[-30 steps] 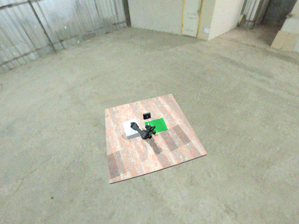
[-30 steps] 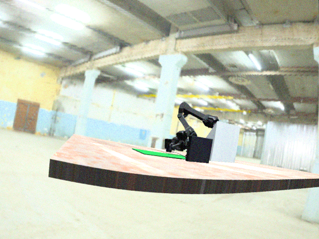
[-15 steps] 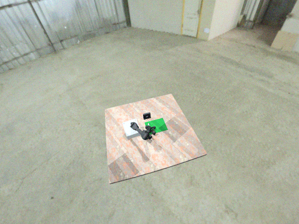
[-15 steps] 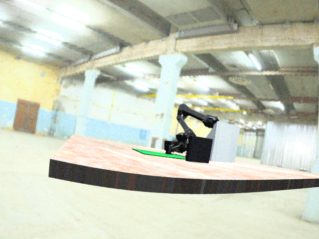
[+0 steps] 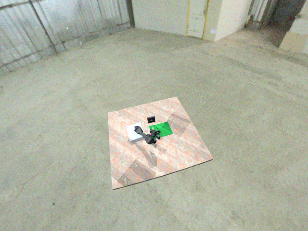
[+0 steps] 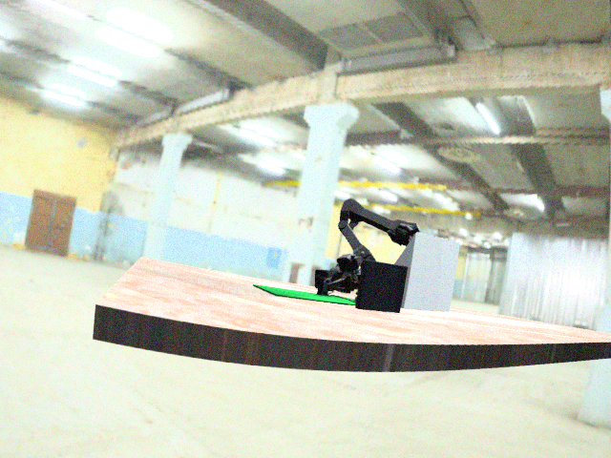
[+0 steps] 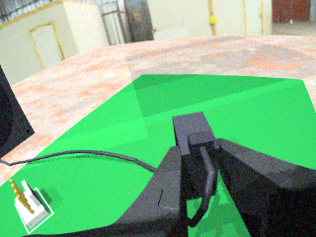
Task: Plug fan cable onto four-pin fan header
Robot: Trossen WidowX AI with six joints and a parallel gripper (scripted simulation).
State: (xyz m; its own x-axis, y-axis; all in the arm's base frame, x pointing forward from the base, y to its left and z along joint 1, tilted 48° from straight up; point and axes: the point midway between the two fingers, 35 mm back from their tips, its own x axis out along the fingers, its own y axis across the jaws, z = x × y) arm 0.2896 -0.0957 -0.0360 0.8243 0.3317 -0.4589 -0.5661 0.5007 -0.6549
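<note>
Now: the dark fan plug 10 mm below my gripper tip. The rest, counted from my gripper tip: green board: 50 mm below, 40 mm to the left, 40 mm ahead; then white fan header: 100 mm to the left, 70 mm behind, 40 mm below; then black fan: 220 mm to the left, 70 mm behind, 20 mm above.
</note>
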